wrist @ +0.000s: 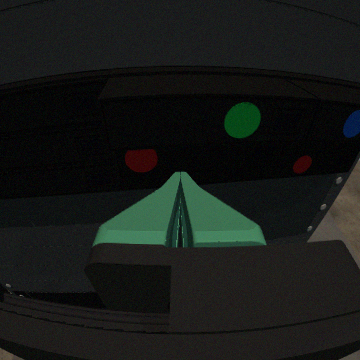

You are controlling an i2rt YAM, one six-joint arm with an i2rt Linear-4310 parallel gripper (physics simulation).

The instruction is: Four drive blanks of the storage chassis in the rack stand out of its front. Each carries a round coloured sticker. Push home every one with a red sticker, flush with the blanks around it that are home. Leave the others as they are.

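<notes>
The dark storage chassis front spans the wrist view, its blanks hard to tell apart. A blank with a green sticker (pixel 242 120) stands out in the upper row, its top face showing. Below and to its left is a red sticker (pixel 141 160), its top edge cut off by the blank above. A smaller red sticker (pixel 302 164) is at the lower right. A blue sticker (pixel 352 124) shows in part at the right edge. My gripper (pixel 179 179) is shut and empty, its green fingertips between the two red stickers and a little below them. Whether the tips touch a blank cannot be told.
A dark grey panel (pixel 45 215) runs below the blanks. A side edge with several bright screws (pixel 323 206) slopes down at the right, with brown floor (pixel 347 200) beyond it. A dark overhanging surface (pixel 180 35) spans the top of the view.
</notes>
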